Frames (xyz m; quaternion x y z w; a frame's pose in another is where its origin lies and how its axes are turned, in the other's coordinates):
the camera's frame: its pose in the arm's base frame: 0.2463 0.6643 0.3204 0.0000 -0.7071 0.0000 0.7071
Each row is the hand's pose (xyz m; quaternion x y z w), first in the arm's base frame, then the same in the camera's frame.
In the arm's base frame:
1: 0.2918 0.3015 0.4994 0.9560 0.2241 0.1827 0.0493
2: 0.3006 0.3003 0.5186 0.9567 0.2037 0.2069 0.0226
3: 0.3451 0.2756 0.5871 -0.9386 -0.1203 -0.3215 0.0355
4: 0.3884 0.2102 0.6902 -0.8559 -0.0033 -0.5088 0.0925
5: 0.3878 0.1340 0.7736 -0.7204 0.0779 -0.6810 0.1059
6: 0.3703 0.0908 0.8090 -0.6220 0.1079 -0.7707 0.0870
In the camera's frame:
1: 0.1790 -0.3628 -0.0455 -0.8052 -0.1933 0.5468 0.1236
2: 0.1982 -0.3640 -0.0543 -0.8228 -0.1600 0.5302 0.1281
3: 0.2667 -0.3887 -0.0988 -0.8910 -0.0600 0.4363 0.1102
4: 0.3698 -0.4541 -0.1421 -0.9650 0.0631 0.2454 0.0677
5: 0.4532 -0.5303 -0.1415 -0.9909 0.1300 0.0279 0.0198
6: 0.4886 -0.5735 -0.1240 0.9848 -0.1378 0.1051 0.0148

